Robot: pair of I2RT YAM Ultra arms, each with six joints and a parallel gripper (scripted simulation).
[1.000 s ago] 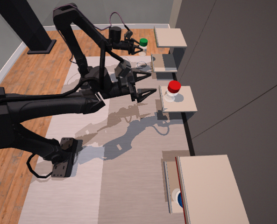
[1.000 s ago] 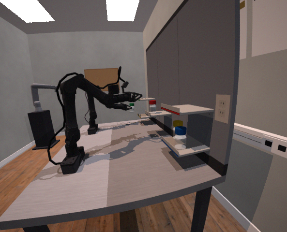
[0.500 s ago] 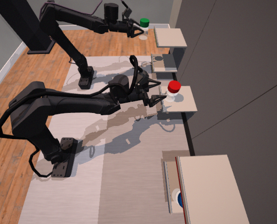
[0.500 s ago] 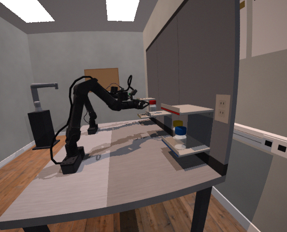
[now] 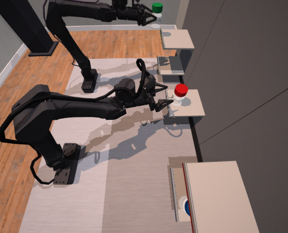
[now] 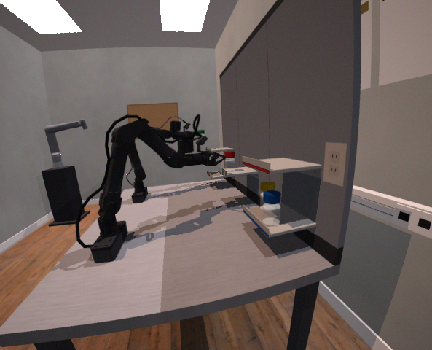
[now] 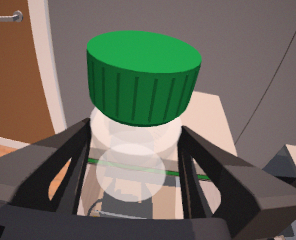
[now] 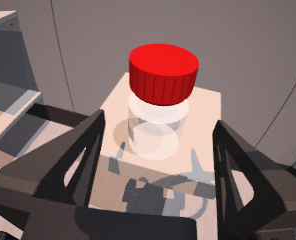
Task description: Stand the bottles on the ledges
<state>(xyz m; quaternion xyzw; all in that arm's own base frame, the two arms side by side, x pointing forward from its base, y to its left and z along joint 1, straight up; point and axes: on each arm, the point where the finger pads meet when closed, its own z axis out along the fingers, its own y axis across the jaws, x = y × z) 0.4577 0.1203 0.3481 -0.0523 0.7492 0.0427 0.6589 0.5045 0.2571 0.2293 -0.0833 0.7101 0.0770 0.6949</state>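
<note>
My right hand is 5 cm short of the red-capped bottle, 1 cm to the right of it and 3 cm above it. Round my right hand: grey wall panel: 20 cm ahead, 3 cm to the left, 17 cm above; then blue-capped bottle: 6 cm ahead, 43 cm to the right, 13 cm below; then yellow-capped bottle: 10 cm ahead, 32 cm to the right, 13 cm below.
</note>
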